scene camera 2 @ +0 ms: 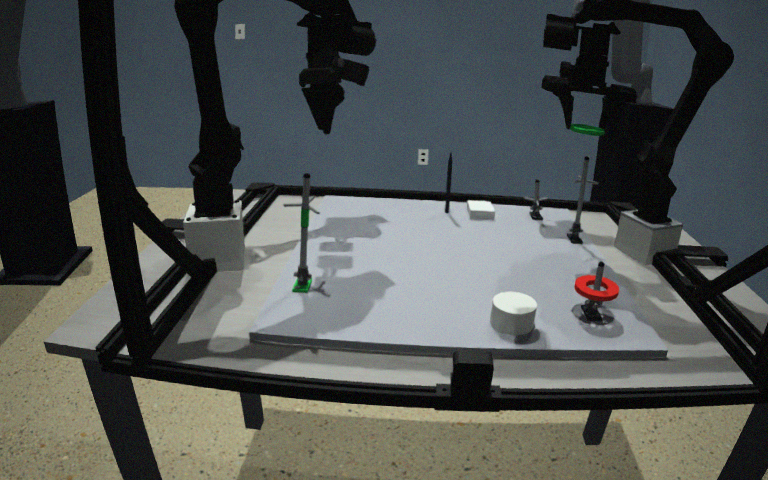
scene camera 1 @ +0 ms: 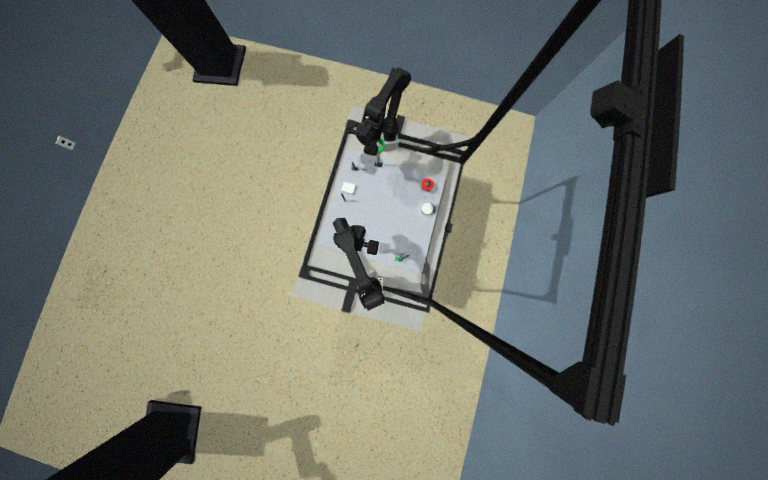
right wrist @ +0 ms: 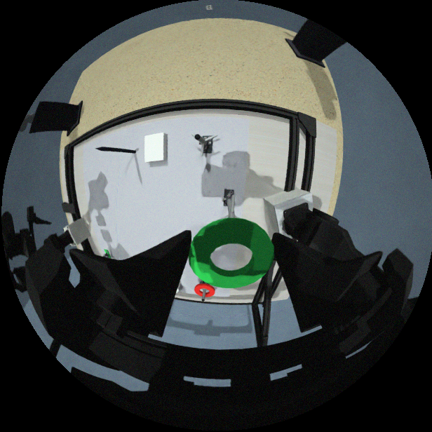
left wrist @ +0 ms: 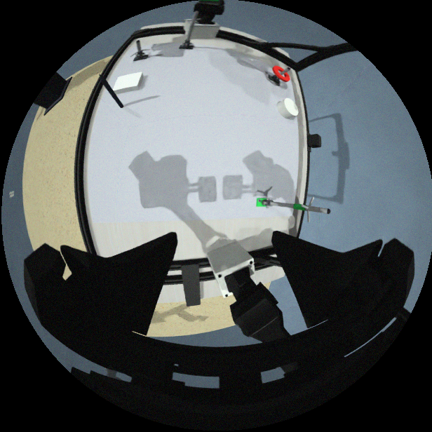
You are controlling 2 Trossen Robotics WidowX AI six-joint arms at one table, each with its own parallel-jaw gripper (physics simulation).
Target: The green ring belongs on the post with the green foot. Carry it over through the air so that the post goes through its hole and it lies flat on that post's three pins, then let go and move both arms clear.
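Frame: origin at the left arm's base, x down, y back, z left, level; millimetres.
Seen in the pictures: left gripper, fingertip midpoint: [scene camera 2: 324, 131] [scene camera 1: 364, 246]; right gripper, fingertip midpoint: [scene camera 2: 584, 130] [scene camera 1: 374, 145]; left arm's base at its link origin: [scene camera 2: 213, 210]; right arm's base at its link origin: [scene camera 2: 652, 217] [scene camera 1: 389, 135].
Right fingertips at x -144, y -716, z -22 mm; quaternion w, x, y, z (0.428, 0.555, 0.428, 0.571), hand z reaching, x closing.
Pixels of each thing's middle, then the offset from my right fingertips to it. "spot": a spot on its surface instead.
- green ring at the middle of its body: [scene camera 2: 587, 129] [scene camera 1: 378, 145] dx -6, dy +5, dz -17 mm
- tall grey post at a spot on its surface: [scene camera 2: 581, 198] spot: dx +136, dy +0, dz -22 mm
- post with the green foot, surface spot: [scene camera 2: 304, 243] spot: dx +149, dy +563, dz -143 mm
- red ring at the middle of its body: [scene camera 2: 596, 287] [scene camera 1: 427, 184] dx +183, dy +142, dz -302 mm
- white cylinder at the middle of its body: [scene camera 2: 513, 313] [scene camera 1: 426, 209] dx +212, dy +281, dz -296 mm
- white block at the middle of its body: [scene camera 2: 480, 209] [scene camera 1: 348, 188] dx +219, dy +146, dz +159 mm
- black spike at the middle of its body: [scene camera 2: 448, 182] dx +159, dy +220, dz +179 mm
- short post at a spot on its surface: [scene camera 2: 536, 195] spot: dx +176, dy +26, dz +121 mm
The green ring [scene camera 1: 380, 146] [scene camera 2: 587, 130] [right wrist: 230, 227] is held roughly level in the air by my right gripper [scene camera 2: 586, 125] [right wrist: 232, 236], which is shut on it with a finger at each side. It hangs above the top of a tall grey post [scene camera 2: 581, 198] with a black foot; no post shows through its hole. The post with the green foot [scene camera 1: 399, 258] [scene camera 2: 304, 243] [left wrist: 285, 204] stands upright at the left in scene camera 2. Its three pins stick out above a green band. My left gripper [scene camera 2: 326, 130] [left wrist: 225, 237] is open and empty, high above the table.
A red ring [scene camera 2: 580, 287] [left wrist: 276, 76] is on a short post. Nearby stands a white cylinder [scene camera 2: 512, 318] [left wrist: 286, 108]. A white block [scene camera 2: 480, 210] [right wrist: 154, 147], a black spike [scene camera 2: 448, 186] and another short post [scene camera 2: 536, 195] stand toward the back in scene camera 2.
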